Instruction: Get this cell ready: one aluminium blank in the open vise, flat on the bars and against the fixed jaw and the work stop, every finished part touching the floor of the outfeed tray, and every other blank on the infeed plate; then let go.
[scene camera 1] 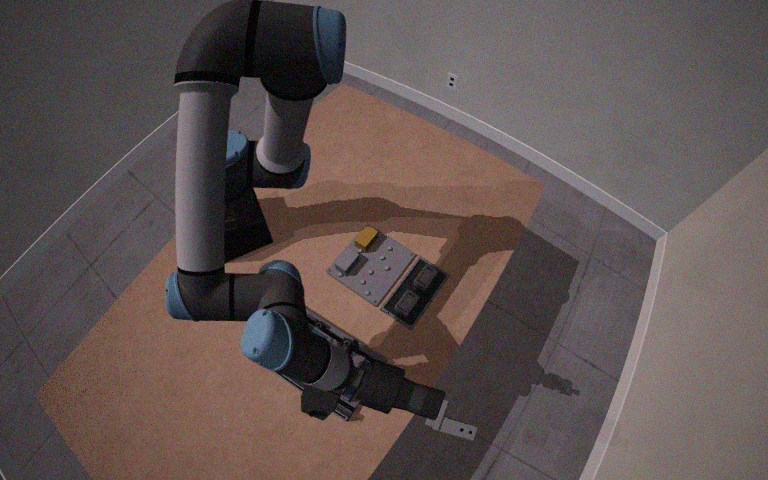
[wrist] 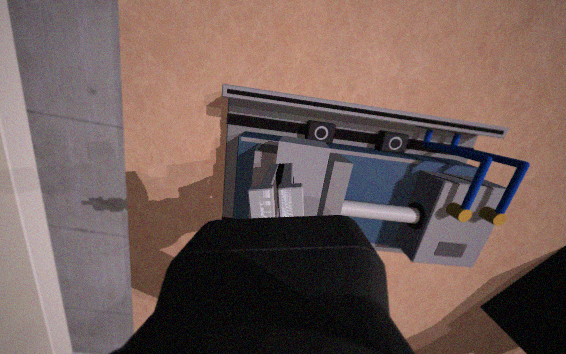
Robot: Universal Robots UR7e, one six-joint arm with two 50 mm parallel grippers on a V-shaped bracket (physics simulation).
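Places are measured from the arm's base along level axes (x ahead, y up, z right), in metres.
Pixels of known places: hand, tool point: [wrist: 281, 183]; arm's base, link origin: [scene camera 1: 227, 206].
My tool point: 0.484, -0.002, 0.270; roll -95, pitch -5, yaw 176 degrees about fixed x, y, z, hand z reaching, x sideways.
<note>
For each thing: its middle in the pictures, then the offset to it from my tool point, as dx, dy, dz. "pt": a spot on its surface instead.
- grey aluminium blank, body centre: [wrist: 298, 176] -0.015, -0.034, -0.007
- vise, body centre: [wrist: 351, 193] [scene camera 1: 315, 355] -0.083, -0.085, -0.043
- grey blank, body centre: [scene camera 1: 347, 261] -0.134, -0.108, -0.314
- yellow block, body centre: [scene camera 1: 366, 238] -0.118, -0.108, -0.400
- infeed plate, body centre: [scene camera 1: 371, 263] -0.078, -0.130, -0.348
- outfeed tray, surface spot: [scene camera 1: 412, 324] pt +0.095, -0.122, -0.232
- vise's rod, body centre: [wrist: 375, 211] -0.099, -0.056, -0.050
- grey housing, surface spot: [wrist: 450, 245] pt -0.172, -0.038, -0.079
- slotted rail, body centre: [wrist: 367, 112] -0.094, -0.099, +0.045
In the wrist view my gripper [wrist: 276, 202] is shut with nothing seen between its light grey fingers, over the vise's left part. A grey aluminium blank [wrist: 303, 157] lies in the vise [wrist: 372, 182], between the left jaw and the moving jaw [wrist: 337, 187]. The fingers and black body hide its lower end; contact with the bars and work stop cannot be told. A grey blank [scene camera 1: 347, 261] and a yellow block [scene camera 1: 366, 238] are on the infeed plate [scene camera 1: 399, 259]. Two grey finished parts [scene camera 1: 406, 302] [scene camera 1: 426, 276] lie in the outfeed tray [scene camera 1: 412, 324].
The second gripper's light grey angled finger [scene camera 1: 458, 427] sticks out at the lower right. The vise's rod [wrist: 382, 211] runs to a grey housing [wrist: 450, 245] with blue pipes [wrist: 514, 187]. A slotted rail [wrist: 365, 108] runs behind the vise. The arm covers much of the vise in the scene view.
</note>
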